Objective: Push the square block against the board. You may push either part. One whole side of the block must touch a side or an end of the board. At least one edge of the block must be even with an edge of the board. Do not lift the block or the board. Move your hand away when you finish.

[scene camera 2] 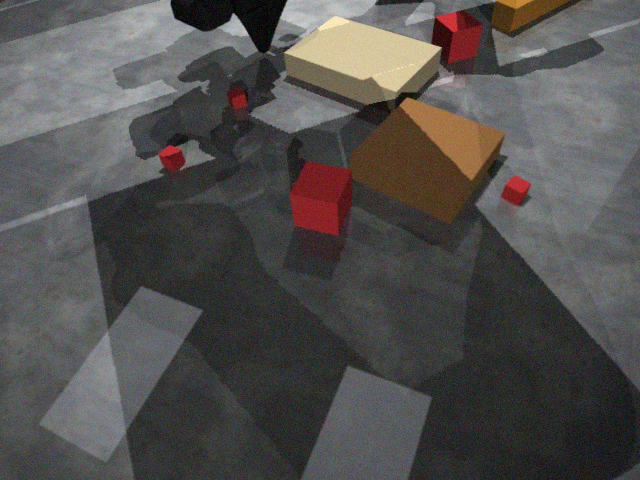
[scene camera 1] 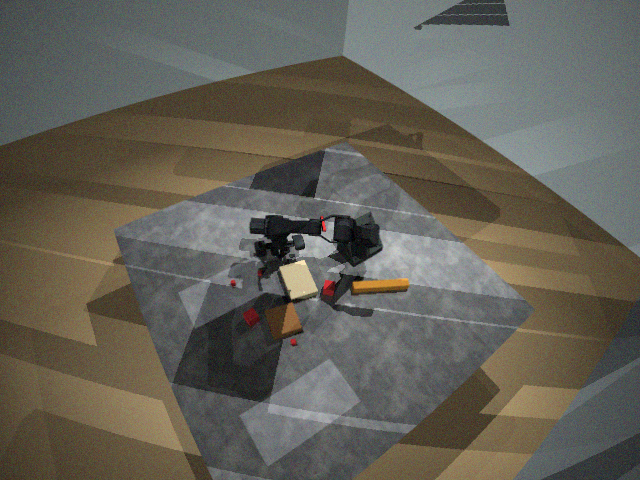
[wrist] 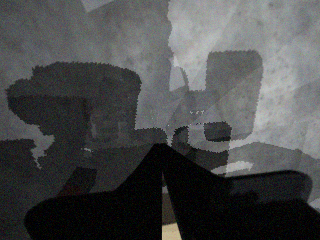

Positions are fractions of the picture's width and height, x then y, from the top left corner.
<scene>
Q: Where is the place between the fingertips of my gripper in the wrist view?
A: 0.50, 0.62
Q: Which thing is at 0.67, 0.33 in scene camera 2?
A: A brown square block.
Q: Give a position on a brown square block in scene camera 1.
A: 0.44, 0.67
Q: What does my gripper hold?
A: Nothing.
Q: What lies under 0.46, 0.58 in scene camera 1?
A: A cream rectangular board.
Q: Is my gripper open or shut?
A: Shut.
</scene>
